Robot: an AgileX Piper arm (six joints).
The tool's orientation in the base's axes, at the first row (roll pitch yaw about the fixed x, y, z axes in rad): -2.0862, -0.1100, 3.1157
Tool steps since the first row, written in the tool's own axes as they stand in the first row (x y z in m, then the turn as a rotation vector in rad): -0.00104, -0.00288, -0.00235, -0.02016, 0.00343, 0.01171; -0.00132, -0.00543, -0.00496, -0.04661, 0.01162, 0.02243; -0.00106, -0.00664, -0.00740, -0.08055, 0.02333, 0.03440; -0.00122, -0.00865, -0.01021, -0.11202, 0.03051, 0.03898
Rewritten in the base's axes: 0.00145, 0.00059, 0.00353, 0.01885, -0.00899, -0.01092; 0.00214, 0.00158, 0.00698, 0.04363, -0.01492, -0.02615; 0.00217, 0.00311, 0.00925, 0.07547, -0.02039, -0.04587; 0.00271, 0.00455, 0.01235, 0.10580, -0.02162, -0.05778
